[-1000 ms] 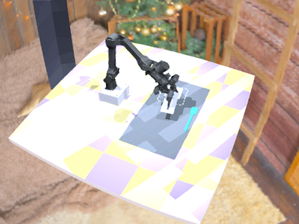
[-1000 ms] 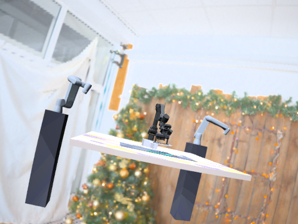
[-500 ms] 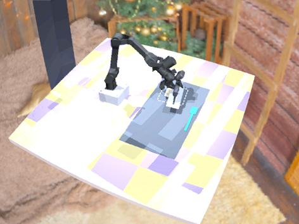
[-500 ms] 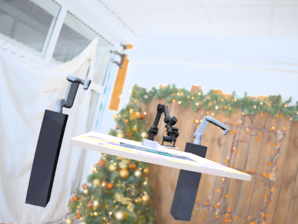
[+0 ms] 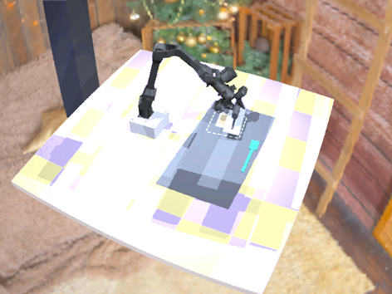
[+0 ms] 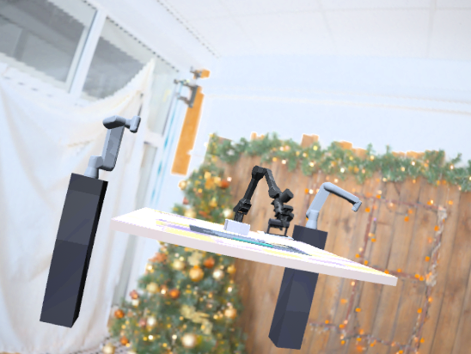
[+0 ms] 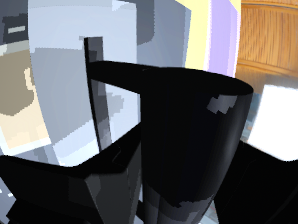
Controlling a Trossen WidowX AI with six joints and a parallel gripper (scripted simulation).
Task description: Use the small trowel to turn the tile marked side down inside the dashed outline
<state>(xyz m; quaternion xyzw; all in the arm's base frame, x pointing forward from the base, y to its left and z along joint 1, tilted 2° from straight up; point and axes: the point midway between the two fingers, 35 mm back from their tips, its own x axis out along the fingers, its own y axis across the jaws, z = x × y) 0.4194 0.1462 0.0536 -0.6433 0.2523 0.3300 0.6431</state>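
Right now the teal trowel is 160 mm to the right of my gripper tip, 100 mm below it and 100 mm ahead of it. The rest, counted from my gripper tip: grey mat (180 mm to the right, 120 mm below, 40 mm behind); then white tile (100 mm below, 70 mm behind, 10 mm to the left); then plastering float (30 mm behind, 10 mm below).
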